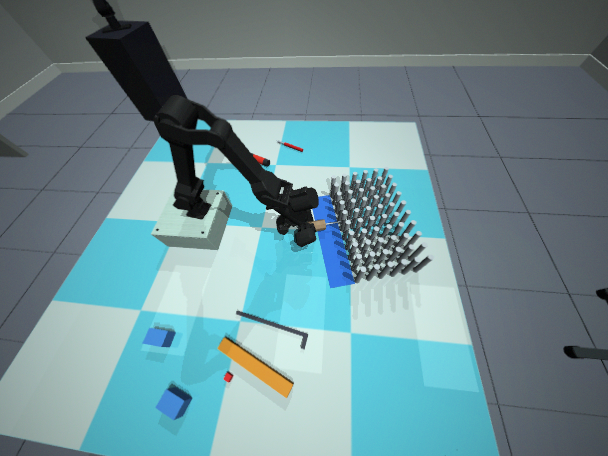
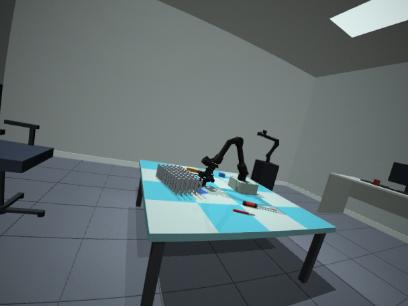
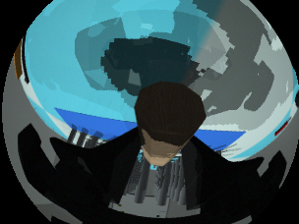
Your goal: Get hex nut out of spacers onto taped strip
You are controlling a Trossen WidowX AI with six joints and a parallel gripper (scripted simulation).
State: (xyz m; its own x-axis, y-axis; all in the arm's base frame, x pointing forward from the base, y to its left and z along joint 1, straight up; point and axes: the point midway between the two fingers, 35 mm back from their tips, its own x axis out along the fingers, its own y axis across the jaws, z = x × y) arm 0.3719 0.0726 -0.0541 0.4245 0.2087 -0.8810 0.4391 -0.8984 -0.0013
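My gripper tip is 60 mm short of the blue taped strip, 10 mm to the left of it and 10 mm above it. Round my gripper tip: wooden-handled tool 90 mm ahead, 40 mm to the left; orange flat bar 450 mm to the right, 40 mm behind; small red screwdriver 410 mm to the left, 250 mm behind, 10 mm below.
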